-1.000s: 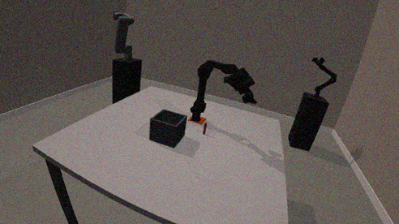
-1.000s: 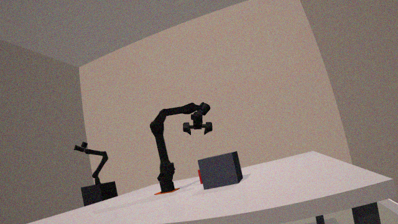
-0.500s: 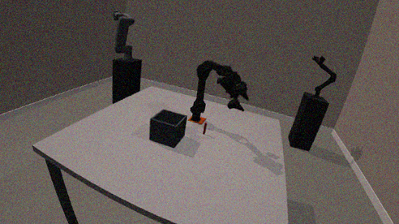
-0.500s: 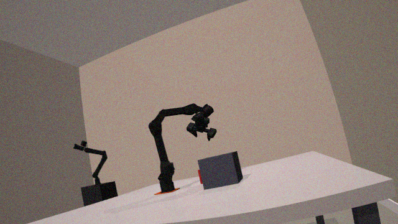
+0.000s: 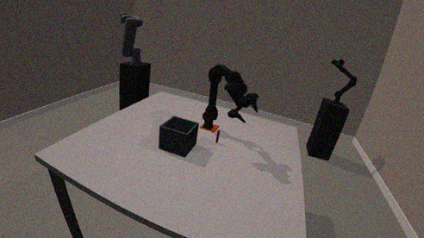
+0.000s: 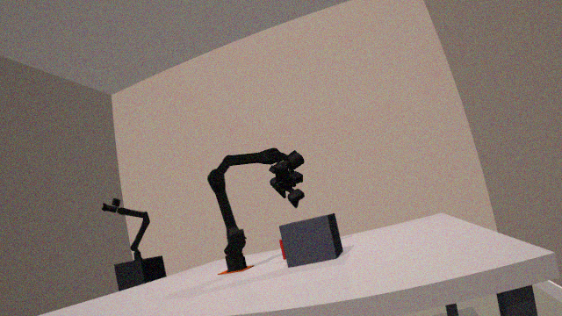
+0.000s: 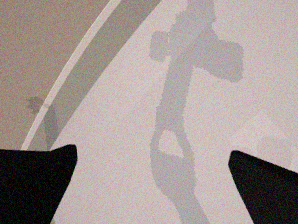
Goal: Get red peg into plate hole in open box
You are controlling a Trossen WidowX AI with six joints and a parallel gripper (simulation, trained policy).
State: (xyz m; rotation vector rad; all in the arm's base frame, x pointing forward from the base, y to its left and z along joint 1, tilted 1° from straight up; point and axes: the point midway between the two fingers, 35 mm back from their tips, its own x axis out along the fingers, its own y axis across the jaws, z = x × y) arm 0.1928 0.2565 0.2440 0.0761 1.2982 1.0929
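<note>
Right now my gripper tip is 3 cm past the red peg, 17 cm to the left of it and 18 cm above it.
</note>
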